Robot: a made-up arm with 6 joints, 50 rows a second.
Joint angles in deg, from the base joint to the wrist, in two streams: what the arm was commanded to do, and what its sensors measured. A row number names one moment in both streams.
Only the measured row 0 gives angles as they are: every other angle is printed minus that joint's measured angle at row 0.
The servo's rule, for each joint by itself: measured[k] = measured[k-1] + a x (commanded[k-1-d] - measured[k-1]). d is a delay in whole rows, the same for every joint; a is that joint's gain. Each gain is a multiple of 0.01, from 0.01 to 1. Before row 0 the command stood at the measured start. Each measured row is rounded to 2 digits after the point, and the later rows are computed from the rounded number. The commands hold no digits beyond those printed.
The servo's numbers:
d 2
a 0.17 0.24 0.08 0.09 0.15 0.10
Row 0, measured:
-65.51 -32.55 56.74 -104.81 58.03 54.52
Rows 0 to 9, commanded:
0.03 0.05 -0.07 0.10 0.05 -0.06
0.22 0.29 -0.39 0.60 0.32 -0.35
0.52 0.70 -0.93 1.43 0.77 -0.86
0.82 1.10 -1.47 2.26 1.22 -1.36
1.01 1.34 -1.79 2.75 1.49 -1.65
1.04 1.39 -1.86 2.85 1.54 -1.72
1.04 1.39 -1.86 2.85 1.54 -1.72
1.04 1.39 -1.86 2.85 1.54 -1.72
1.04 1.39 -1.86 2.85 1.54 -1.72
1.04 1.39 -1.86 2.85 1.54 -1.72
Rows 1 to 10, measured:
0.00 0.00 0.00 0.00 0.00 0.00
0.00 0.00 0.00 0.00 0.00 0.00
0.01 0.01 -0.01 0.01 0.01 -0.01
0.05 0.08 -0.04 0.06 0.06 -0.04
0.13 0.23 -0.11 0.18 0.17 -0.12
0.25 0.44 -0.22 0.37 0.33 -0.24
0.38 0.66 -0.35 0.58 0.50 -0.38
0.49 0.84 -0.47 0.78 0.66 -0.51
0.58 0.97 -0.58 0.97 0.79 -0.63
0.66 1.07 -0.68 1.14 0.90 -0.74

